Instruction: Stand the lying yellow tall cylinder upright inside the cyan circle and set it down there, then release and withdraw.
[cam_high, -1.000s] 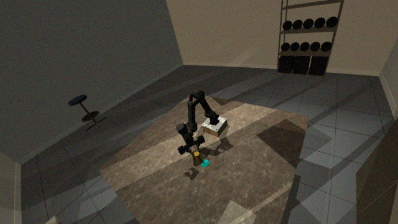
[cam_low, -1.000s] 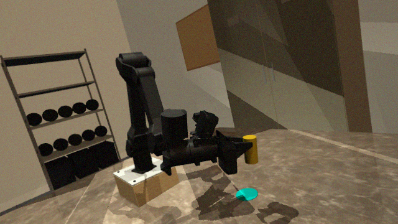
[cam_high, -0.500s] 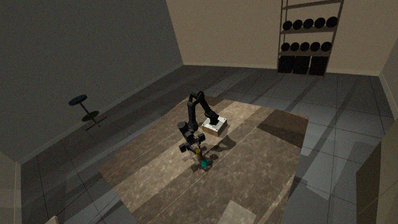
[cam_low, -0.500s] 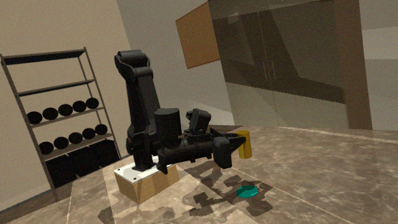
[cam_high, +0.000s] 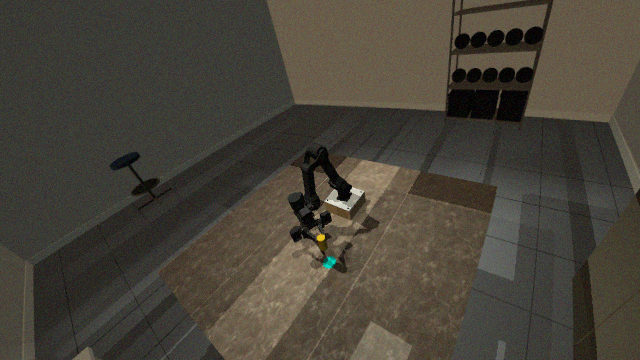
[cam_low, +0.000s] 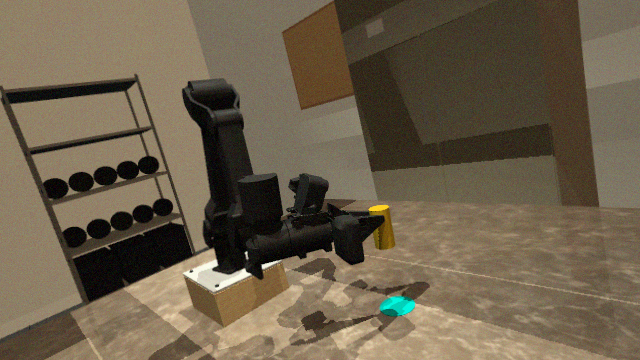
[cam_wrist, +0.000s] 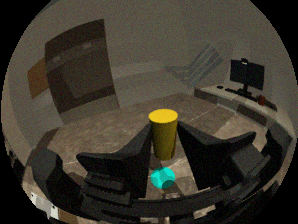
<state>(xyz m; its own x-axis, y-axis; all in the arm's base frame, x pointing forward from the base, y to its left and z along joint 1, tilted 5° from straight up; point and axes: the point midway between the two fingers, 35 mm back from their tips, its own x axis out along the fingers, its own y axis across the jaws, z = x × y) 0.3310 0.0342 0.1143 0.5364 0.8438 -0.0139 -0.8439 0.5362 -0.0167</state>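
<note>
Now: the cyan circle 16 cm below my gripper tip. The rest, counted from my gripper tip: yellow tall cylinder: 2 cm below.
</note>
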